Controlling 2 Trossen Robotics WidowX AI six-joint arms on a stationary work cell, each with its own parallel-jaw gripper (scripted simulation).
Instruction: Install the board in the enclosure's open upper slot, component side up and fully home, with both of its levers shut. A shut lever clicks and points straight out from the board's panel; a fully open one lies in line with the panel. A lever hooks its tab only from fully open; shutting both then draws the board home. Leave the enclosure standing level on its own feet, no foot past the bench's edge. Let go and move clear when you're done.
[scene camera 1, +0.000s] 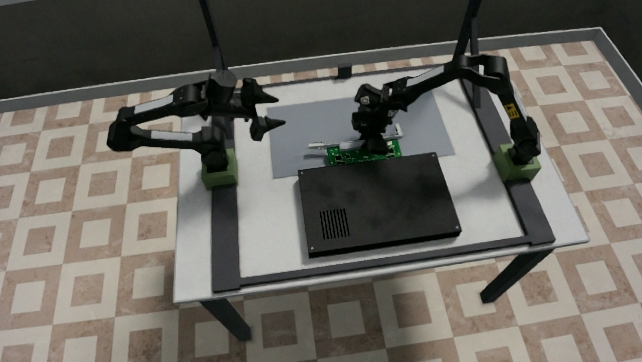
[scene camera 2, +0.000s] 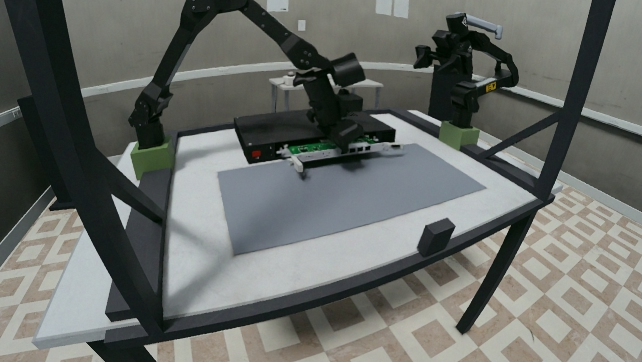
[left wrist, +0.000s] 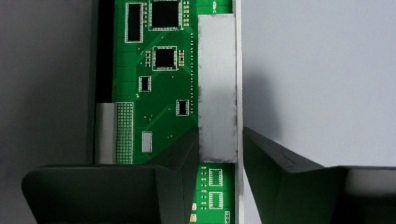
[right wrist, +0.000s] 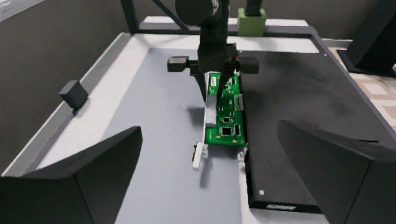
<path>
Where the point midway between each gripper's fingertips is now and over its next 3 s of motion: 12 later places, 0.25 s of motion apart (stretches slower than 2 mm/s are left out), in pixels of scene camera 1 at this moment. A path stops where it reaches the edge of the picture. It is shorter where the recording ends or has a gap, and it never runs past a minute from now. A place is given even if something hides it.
The left gripper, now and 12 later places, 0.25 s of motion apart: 360, 145; 361, 144; 361, 143; 361, 143; 361, 144; 361, 144; 362, 146; 362, 150; 363, 153; 363, 155; 364, 154; 366, 151; 370, 147
The right gripper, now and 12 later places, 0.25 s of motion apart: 282, 111; 282, 112; 284, 114; 286, 116; 287, 117; 288, 119; 290, 121; 291, 123; 292, 125; 293, 126; 295, 127; 300, 130; 304, 134
</path>
